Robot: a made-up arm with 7 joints. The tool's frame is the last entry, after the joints.
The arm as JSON. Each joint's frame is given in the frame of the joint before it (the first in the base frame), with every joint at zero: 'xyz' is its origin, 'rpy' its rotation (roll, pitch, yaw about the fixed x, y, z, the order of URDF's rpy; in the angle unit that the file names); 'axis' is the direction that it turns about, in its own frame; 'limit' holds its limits. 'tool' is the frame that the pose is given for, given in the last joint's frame.
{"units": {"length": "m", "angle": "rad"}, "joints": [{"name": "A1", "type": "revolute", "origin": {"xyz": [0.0, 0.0, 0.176], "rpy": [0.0, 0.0, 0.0]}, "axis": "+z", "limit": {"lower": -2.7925, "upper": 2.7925}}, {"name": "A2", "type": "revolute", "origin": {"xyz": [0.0, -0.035, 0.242], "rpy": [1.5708, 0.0, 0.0]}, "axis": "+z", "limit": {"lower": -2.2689, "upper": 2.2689}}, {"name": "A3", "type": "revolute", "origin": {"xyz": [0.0, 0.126, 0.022], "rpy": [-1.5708, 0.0, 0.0]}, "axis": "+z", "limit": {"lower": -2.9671, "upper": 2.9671}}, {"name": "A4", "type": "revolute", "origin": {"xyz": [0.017, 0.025, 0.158], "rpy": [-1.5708, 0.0, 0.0]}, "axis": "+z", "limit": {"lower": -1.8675, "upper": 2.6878}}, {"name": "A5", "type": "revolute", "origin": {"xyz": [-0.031, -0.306, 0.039], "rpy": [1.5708, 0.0, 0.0]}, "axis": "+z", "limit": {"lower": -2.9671, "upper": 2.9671}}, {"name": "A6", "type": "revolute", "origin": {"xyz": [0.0, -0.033, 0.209], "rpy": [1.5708, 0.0, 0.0]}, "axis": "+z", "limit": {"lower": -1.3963, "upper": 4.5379}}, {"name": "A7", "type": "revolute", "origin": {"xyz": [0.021, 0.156, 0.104], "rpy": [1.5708, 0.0, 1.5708]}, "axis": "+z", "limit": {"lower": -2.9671, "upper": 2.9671}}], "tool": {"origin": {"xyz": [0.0, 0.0, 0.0], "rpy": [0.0, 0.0, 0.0]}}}
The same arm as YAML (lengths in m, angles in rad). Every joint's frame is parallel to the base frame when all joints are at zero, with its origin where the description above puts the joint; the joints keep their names.
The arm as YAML. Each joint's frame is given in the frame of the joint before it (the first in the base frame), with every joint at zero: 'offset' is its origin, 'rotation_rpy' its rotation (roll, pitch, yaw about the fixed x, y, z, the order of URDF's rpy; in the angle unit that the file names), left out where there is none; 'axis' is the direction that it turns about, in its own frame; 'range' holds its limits. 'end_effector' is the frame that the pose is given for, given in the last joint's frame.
length_unit: m
angle_unit: rad
chain:
  - id: A1
    offset: [0.0, 0.0, 0.176]
    axis: [0.0, 0.0, 1.0]
    range: [-2.7925, 2.7925]
  - id: A2
    offset: [0.0, -0.035, 0.242]
    axis: [0.0, -1.0, 0.0]
    range: [-2.2689, 2.2689]
  - id: A3
    offset: [0.0, -0.022, 0.126]
    axis: [0.0, 0.0, 1.0]
    range: [-2.9671, 2.9671]
  - id: A4
    offset: [0.017, 0.025, 0.158]
    axis: [0.0, 1.0, 0.0]
    range: [-1.8675, 2.6878]
  - id: A5
    offset: [-0.031, 0.039, 0.306]
    axis: [0.0, 0.0, 1.0]
    range: [-2.9671, 2.9671]
  - id: A6
    offset: [0.0, -0.033, 0.209]
    axis: [0.0, -1.0, 0.0]
    range: [-1.3963, 4.5379]
  - id: A7
    offset: [0.021, -0.104, 0.156]
    axis: [1.0, 0.0, 0.0]
    range: [-2.9671, 2.9671]
end_effector:
  offset: [0.0, 0.0, 0.0]
  rotation_rpy: [-3.1416, -1.5708, 0.0]

